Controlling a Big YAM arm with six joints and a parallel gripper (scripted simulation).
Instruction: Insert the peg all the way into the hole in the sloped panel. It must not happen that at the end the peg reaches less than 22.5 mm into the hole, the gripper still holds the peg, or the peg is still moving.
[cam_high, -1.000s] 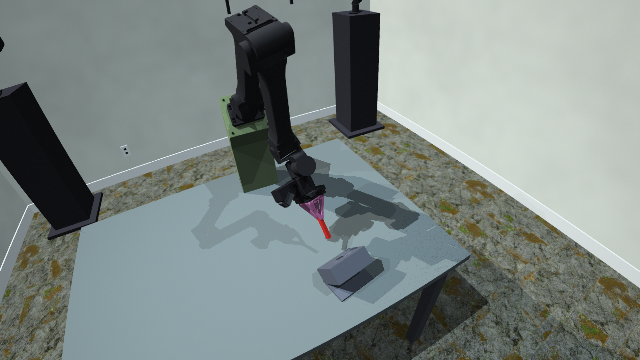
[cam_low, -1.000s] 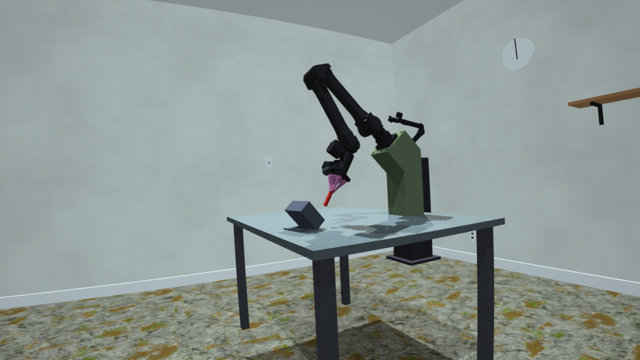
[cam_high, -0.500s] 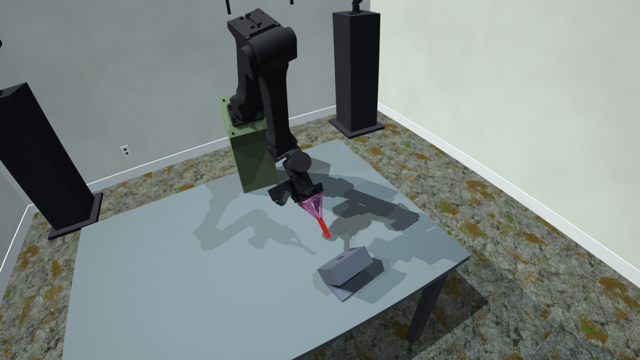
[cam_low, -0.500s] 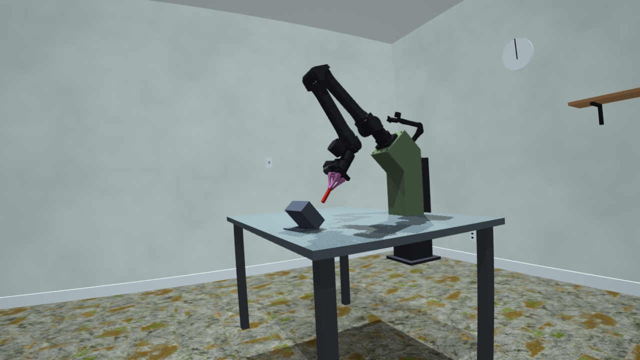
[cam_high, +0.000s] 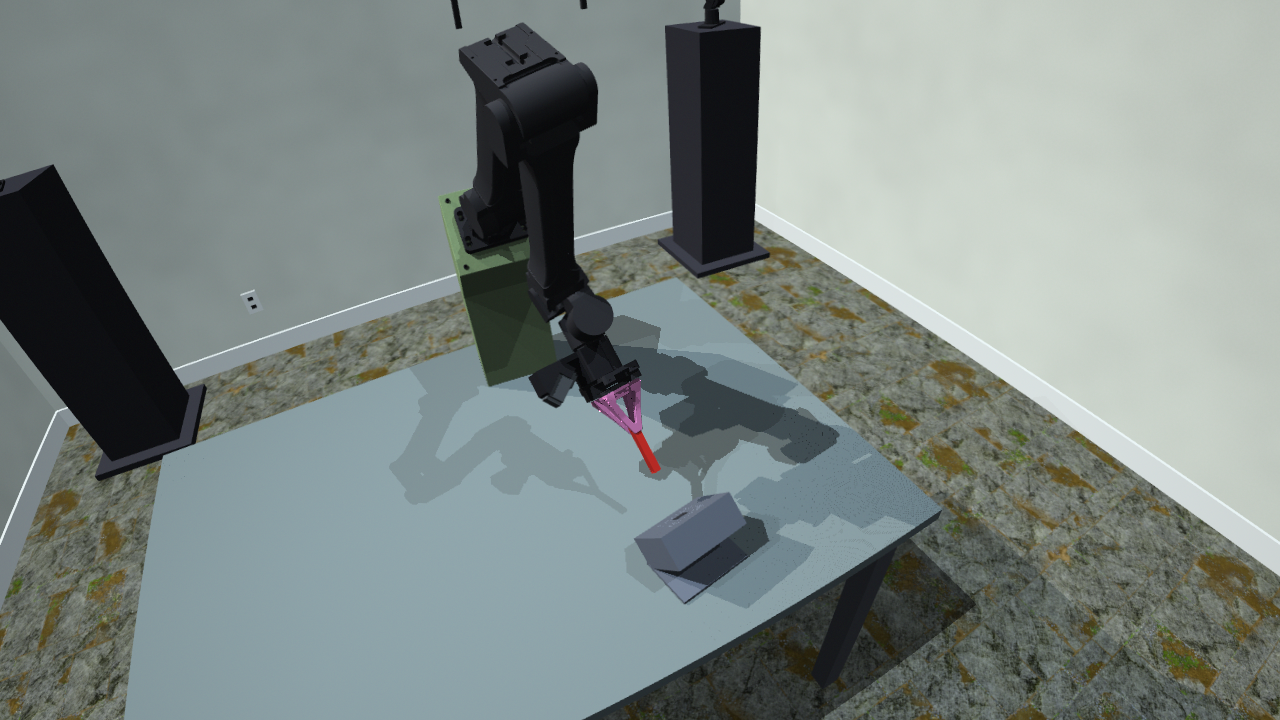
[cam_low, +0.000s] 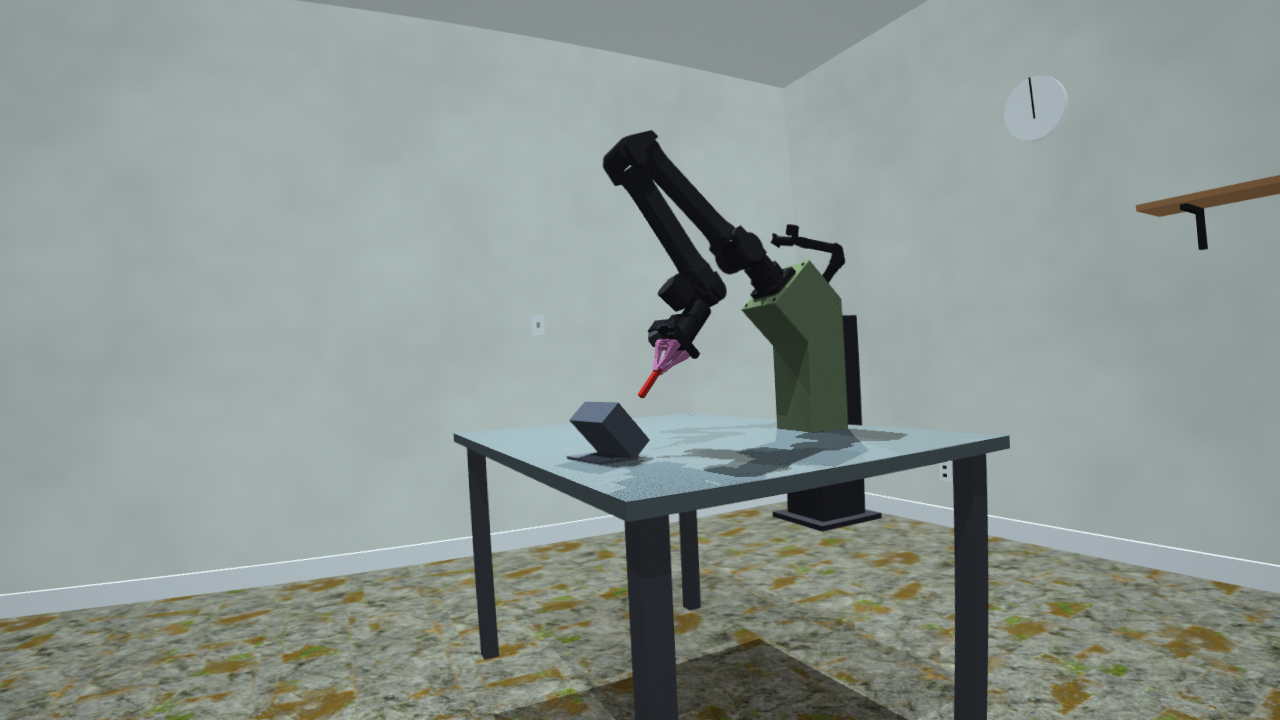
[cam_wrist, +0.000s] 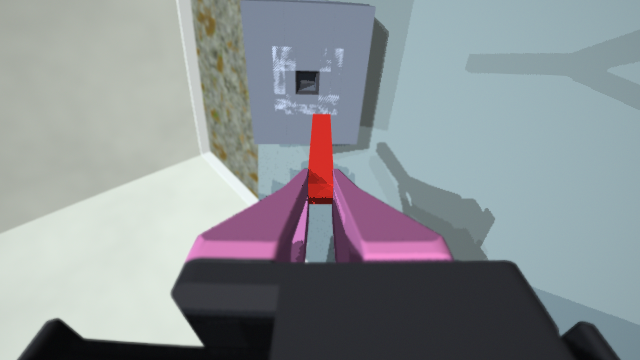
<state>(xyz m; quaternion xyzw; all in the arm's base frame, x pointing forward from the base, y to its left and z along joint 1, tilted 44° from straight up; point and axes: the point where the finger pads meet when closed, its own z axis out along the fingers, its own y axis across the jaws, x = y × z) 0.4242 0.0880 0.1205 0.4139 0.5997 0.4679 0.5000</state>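
Now: hand 30 mm above the red peg and 20 mm short of it. Also, from my hand: thin dark base plate (180 mm below, 150 mm ahead, 30 mm to the left).
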